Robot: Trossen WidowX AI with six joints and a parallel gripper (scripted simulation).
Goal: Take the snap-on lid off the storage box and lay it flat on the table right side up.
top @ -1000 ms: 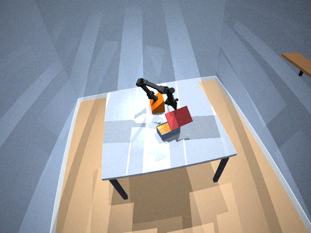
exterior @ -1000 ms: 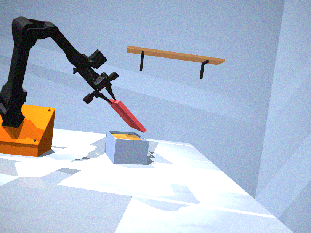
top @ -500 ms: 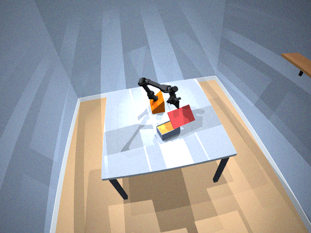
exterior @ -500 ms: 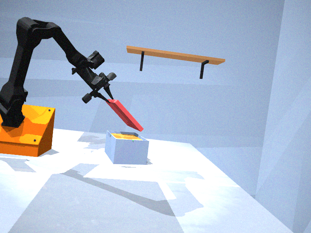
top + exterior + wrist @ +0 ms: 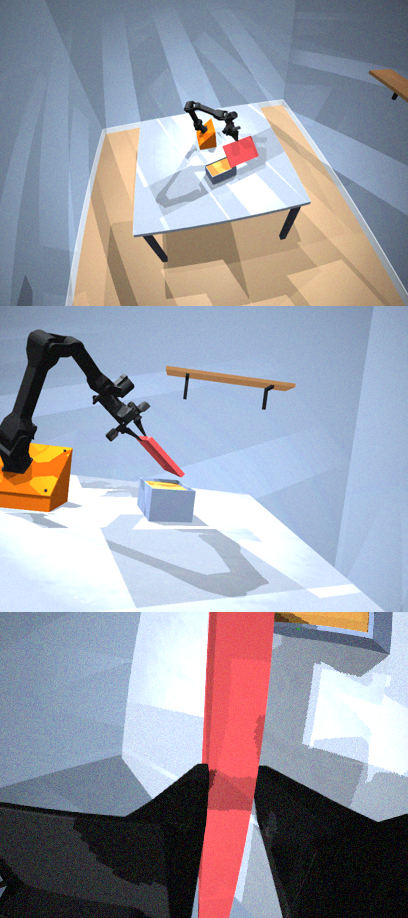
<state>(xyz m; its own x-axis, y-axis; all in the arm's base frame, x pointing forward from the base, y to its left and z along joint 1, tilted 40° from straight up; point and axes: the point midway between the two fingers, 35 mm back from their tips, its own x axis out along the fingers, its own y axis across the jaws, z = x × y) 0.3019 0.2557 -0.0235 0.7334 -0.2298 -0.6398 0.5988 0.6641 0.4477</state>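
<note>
My gripper tip is 6 cm short of the lid, 5 cm above it and 2 cm to the right of it. Also, from my gripper tip: grey-blue storage box (18 cm below, 15 cm to the right, 11 cm ahead).
</note>
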